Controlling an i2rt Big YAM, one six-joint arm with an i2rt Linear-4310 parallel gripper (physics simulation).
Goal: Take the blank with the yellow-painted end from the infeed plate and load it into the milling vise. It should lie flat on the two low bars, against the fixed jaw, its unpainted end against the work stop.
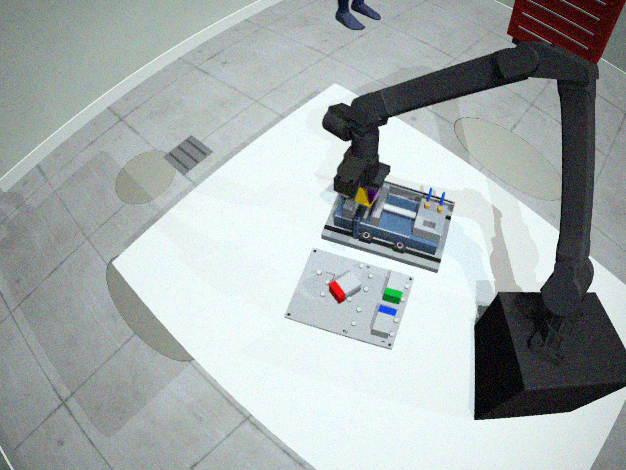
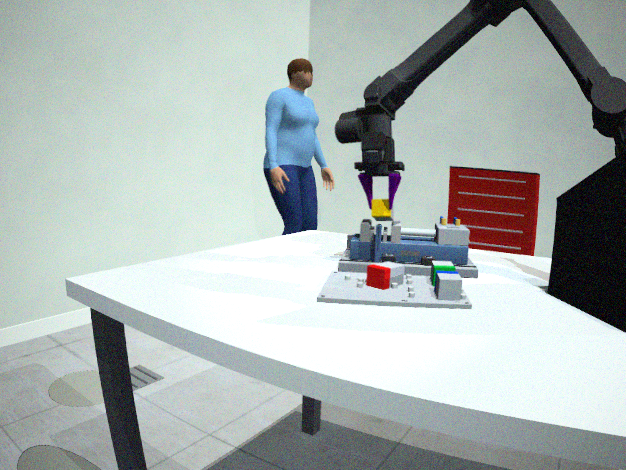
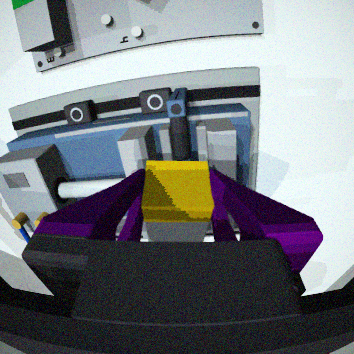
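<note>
The blank with the yellow-painted end [image 1: 363, 196] [image 2: 381, 207] [image 3: 177, 187] is between the purple fingers. My gripper [image 1: 367, 195] [image 2: 381, 202] [image 3: 176, 176] is shut on it and holds it just above the vise [image 1: 399, 222] [image 2: 419, 252] [image 3: 90, 155], over the jaw gap. The fixed jaw [image 2: 366, 230] [image 3: 222, 147] and the moving jaw [image 2: 396, 231] [image 3: 134, 145] stand on either side, apart. The yellow end faces the side with the blue post and dark rod [image 2: 377, 242] [image 3: 179, 125], apparently the work stop. The blank's grey part is mostly hidden, as are the bars under it.
The infeed plate [image 1: 303, 303] [image 2: 336, 294] [image 3: 200, 20] lies beside the vise, with pegs and red-ended [image 1: 337, 291] [image 2: 378, 276], green-ended [image 1: 392, 295] and blue-ended [image 1: 387, 310] blanks. A person [image 2: 291, 131] stands behind the table, near a red cabinet [image 2: 493, 209].
</note>
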